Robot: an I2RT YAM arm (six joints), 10 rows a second.
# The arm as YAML. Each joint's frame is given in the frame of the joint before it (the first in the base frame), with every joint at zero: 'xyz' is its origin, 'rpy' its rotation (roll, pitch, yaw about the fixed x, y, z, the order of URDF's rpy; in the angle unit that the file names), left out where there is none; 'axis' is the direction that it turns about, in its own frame. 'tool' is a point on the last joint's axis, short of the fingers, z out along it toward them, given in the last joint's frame.
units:
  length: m
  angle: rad
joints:
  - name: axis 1
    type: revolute
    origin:
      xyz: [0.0, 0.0, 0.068]
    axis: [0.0, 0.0, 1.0]
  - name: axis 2
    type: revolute
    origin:
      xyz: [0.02, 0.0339, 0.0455]
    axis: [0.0, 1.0, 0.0]
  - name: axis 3
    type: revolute
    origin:
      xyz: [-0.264, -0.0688, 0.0]
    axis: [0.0, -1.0, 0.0]
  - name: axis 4
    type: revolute
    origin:
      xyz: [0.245, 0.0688, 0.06]
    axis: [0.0, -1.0, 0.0]
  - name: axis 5
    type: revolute
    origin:
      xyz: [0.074, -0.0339, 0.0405]
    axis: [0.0, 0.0, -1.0]
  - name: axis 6
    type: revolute
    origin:
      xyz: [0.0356, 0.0, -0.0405]
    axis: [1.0, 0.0, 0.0]
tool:
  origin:
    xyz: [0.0, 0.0, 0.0]
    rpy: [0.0, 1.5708, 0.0]
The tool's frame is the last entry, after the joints.
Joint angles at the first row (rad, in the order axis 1, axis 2, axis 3, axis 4, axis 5, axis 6):
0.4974 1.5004 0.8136 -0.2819 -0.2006 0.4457
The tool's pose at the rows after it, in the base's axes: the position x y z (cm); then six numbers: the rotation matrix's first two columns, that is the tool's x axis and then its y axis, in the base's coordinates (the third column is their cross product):
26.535 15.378 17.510 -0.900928 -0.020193 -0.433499 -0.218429 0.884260 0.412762
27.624 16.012 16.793 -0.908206 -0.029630 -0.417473 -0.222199 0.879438 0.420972
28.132 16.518 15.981 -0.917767 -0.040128 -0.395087 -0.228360 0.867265 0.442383
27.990 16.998 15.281 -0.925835 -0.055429 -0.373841 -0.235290 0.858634 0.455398
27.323 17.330 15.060 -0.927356 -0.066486 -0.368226 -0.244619 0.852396 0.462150
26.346 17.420 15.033 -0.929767 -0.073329 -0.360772 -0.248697 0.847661 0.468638
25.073 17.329 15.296 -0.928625 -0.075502 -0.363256 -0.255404 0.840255 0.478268
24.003 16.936 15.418 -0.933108 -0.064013 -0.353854 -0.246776 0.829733 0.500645
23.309 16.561 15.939 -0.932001 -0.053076 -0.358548 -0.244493 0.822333 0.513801
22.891 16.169 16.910 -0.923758 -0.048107 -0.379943 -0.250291 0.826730 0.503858
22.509 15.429 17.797 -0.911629 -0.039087 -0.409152 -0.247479 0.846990 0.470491
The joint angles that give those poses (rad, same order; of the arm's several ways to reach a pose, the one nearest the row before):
0.4985 1.5684 0.8639 -0.2626 -0.2326 0.4383
0.4976 1.6329 0.9020 -0.2505 -0.2508 0.4342
0.5004 1.6782 0.9175 -0.2338 -0.2833 0.4356
0.5133 1.7011 0.9147 -0.2232 -0.3033 0.4398
0.5318 1.6922 0.8939 -0.2114 -0.3083 0.4483
0.5497 1.6656 0.8625 -0.2074 -0.3112 0.4607
0.5688 1.6169 0.8184 -0.1993 -0.3125 0.4767
0.5753 1.5715 0.7739 -0.1901 -0.3288 0.5003
0.5768 1.5260 0.7489 -0.1937 -0.3352 0.5133
0.5753 1.4779 0.7455 -0.2232 -0.3179 0.5082
0.5654 1.4265 0.7402 -0.2620 -0.2753 0.4930

